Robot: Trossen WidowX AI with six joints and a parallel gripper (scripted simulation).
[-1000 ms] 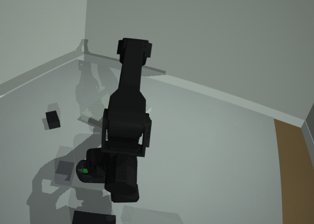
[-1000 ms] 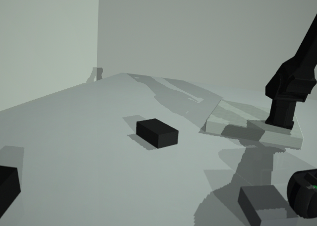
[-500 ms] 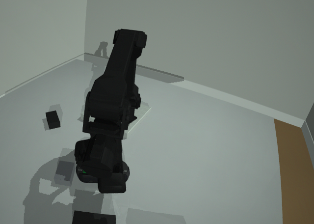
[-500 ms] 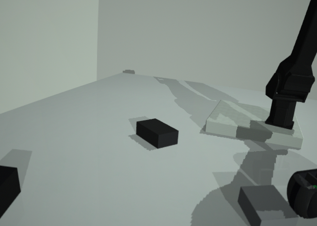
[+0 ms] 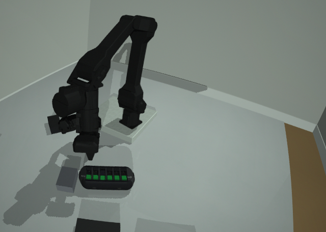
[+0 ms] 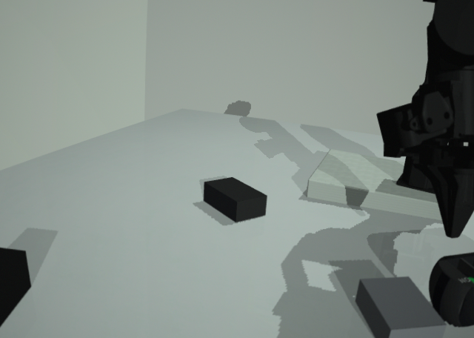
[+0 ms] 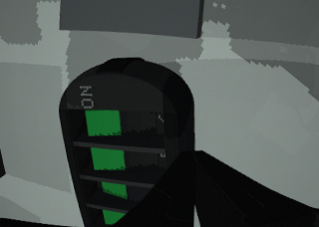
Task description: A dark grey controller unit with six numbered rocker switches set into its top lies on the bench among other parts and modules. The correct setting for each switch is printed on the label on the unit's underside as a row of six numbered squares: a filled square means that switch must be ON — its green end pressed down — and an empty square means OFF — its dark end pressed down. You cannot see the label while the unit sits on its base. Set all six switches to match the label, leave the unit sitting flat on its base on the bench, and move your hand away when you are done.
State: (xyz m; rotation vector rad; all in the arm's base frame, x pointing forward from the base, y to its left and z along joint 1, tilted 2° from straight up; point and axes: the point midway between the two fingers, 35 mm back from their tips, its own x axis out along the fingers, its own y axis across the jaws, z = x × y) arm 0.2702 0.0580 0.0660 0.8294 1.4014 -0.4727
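The grey block lies 8 cm ahead of my gripper tip, 3 cm to the right of it and 5 cm below it.
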